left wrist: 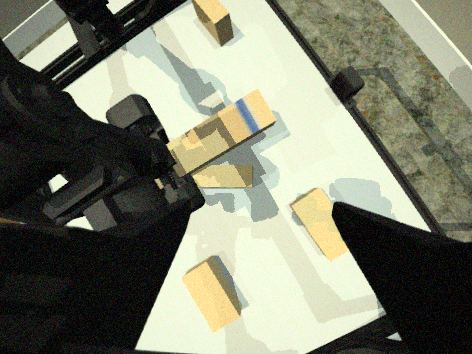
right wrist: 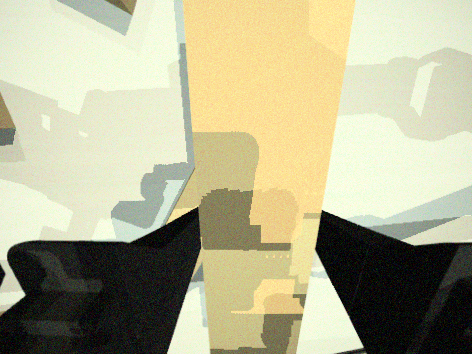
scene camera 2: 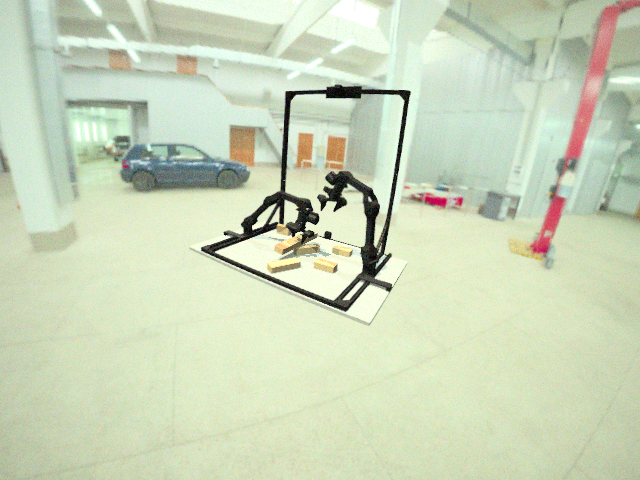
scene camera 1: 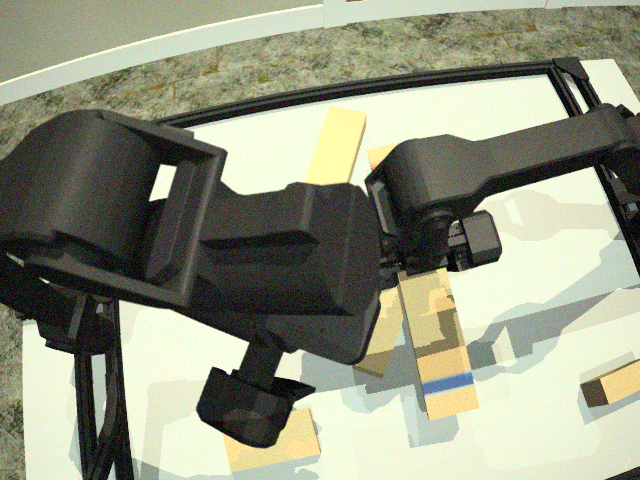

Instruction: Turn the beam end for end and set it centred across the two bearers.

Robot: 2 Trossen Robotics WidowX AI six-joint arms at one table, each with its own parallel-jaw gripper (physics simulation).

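Frame: origin at the left arm's base, x ahead, y left, z up, level; millimetres.
Where they show: left gripper, fingertip midpoint: (left wrist: 261,206) (scene camera 2: 327,211); right gripper, fingertip midpoint: (left wrist: 177,161) (right wrist: 254,211) (scene camera 2: 297,241) (scene camera 1: 421,273); left arm's base, link origin: (scene camera 2: 368,272) (scene camera 1: 94,334); right arm's base, link origin: (left wrist: 112,29) (scene camera 2: 247,234).
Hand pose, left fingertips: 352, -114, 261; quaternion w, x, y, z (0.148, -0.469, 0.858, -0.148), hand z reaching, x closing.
Things, the pixels of their centre, and the offset from my left fingertips, as dx, dy, dz.
- long wooden beam, body centre: (right wrist: 255,215) (scene camera 1: 421,272) (left wrist: 177,161) (scene camera 2: 297,241) +136, +104, -203
- narrow block, body centre: (right wrist: 192,223) (scene camera 1: 387,316) (left wrist: 213,176) (scene camera 2: 306,249) +86, +68, -258
- longer block, body centre: (scene camera 1: 335,158) (scene camera 2: 284,265) +64, +336, -261
The long wooden beam (scene camera 1: 439,330) (scene camera 2: 287,244) (left wrist: 220,135) (right wrist: 265,100) carries a blue band near one end; in scene camera 1 that end points toward the bottom. The arms hide its middle, and a bit of reddish mark shows at its upper end. My right gripper (scene camera 2: 301,233) (right wrist: 254,211) is shut on the beam, which is above the table. My left gripper (scene camera 2: 329,208) (left wrist: 261,206) is open and empty, higher up. Two short blocks, apparently the bearers, lie apart: one block (scene camera 2: 342,251) (left wrist: 322,225) (scene camera 1: 302,439), and another block (scene camera 2: 325,265) (left wrist: 212,295), hidden by the left arm in scene camera 1.
A narrow block (scene camera 1: 379,335) (scene camera 2: 307,249) (left wrist: 222,175) lies close beside and partly under the beam. A longer block (scene camera 1: 336,147) (scene camera 2: 283,265) lies at the top in scene camera 1. Another block (scene camera 1: 620,384) (scene camera 2: 282,228) (left wrist: 212,17) lies at the far right there. Both arms crowd the middle.
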